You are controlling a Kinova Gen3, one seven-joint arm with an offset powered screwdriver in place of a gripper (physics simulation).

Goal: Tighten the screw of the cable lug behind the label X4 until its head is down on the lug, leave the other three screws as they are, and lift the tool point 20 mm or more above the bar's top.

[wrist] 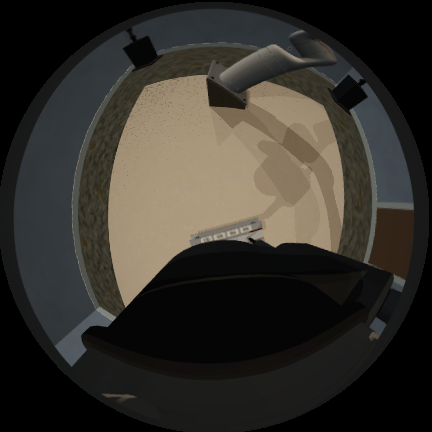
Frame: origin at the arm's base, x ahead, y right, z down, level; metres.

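Seen in the pictures: hand, tool point: (249, 238); arm's base, link origin: (230, 82).
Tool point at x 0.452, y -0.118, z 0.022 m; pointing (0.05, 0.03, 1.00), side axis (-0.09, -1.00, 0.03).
Note:
Offsets run from my tool point to a thing's top centre. "spot": to the spot under its first point. Level surfaces: height alone.
The pale grey bar {spot: dx -0.035, dy -0.010, dz +0.011 m} (255, 223) lies on the table in the lower middle of the wrist view, tilted slightly up to the right. Several white labels stand in a row along it; their print is too small to read surely, so I cannot tell which is X4. My screwdriver {dx -0.002, dy -0.001, dz -0.064 m} (252, 240) shows as a short dark tip beside the bar's right end, just below the rightmost label {spot: dx -0.017, dy +0.011, dz +0.011 m} (245, 229). It has no fingers to judge. The black tool body (225, 310) hides the screws and lugs. Whether the tip touches a screw, and how high each head stands, cannot be seen.
The arm's grey base link (250, 70) rises from a dark mount (226, 95) at the tan table's {dz +0.053 m} (175, 165) far edge. Two black stands (141, 51) (349, 93) are beyond the table. A brown panel (394, 242) is at the right. Arm shadows cross the table's right side.

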